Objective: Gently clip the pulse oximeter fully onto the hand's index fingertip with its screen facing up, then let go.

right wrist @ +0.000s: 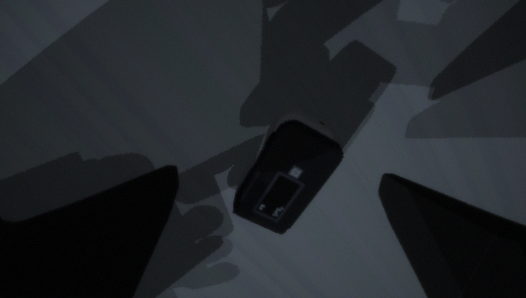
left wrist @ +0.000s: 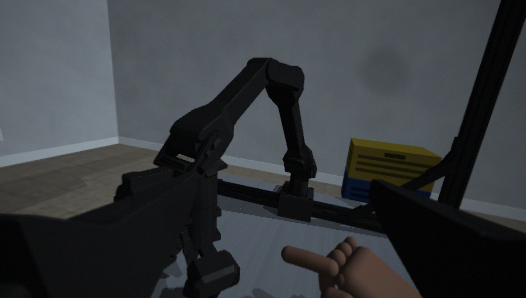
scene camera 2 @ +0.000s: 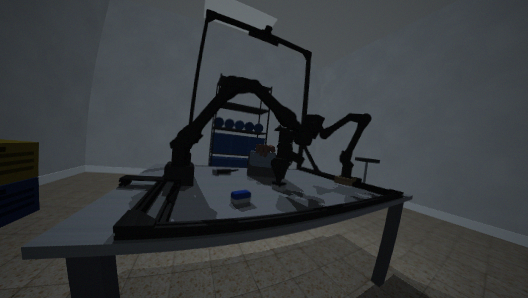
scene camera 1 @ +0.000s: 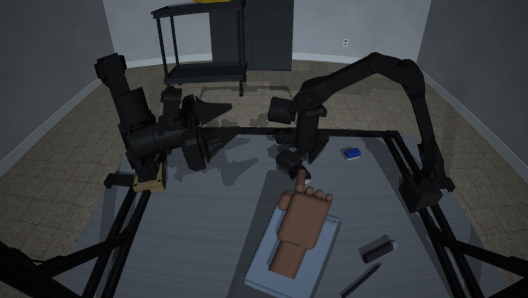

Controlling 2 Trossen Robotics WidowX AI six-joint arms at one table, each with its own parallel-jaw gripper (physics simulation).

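The pulse oximeter (right wrist: pixel 292 150) (scene camera 2: pixel 279 185) is dark with a pale underside; it lies on the table, screen up, off the hand. My right gripper (right wrist: pixel 281 179) (scene camera 1: pixel 307 168) points down over it, open, one finger on each side with gaps. Its exact height is unclear. The brown hand (scene camera 1: pixel 302 220) (scene camera 2: pixel 265 149) (left wrist: pixel 375 275) rests palm-down on a pale blue block (scene camera 1: pixel 262 265) (scene camera 2: pixel 261 160). Its index finger (scene camera 1: pixel 301 181) (left wrist: pixel 307 260) sticks out beyond the block and overlaps the oximeter's area in scene camera 1. My left gripper (scene camera 1: pixel 234 118) is open and empty, raised at the left in scene camera 1.
A small blue-and-white block (scene camera 1: pixel 352 153) (scene camera 2: pixel 241 196) lies near the table's far edge in scene camera 1. A dark cylinder (scene camera 1: pixel 378 251) and a dark pen (scene camera 1: pixel 361 280) lie right of the hand. Black frame rails (scene camera 1: pixel 337 132) run along the table edge. The right arm stands close by the oximeter.
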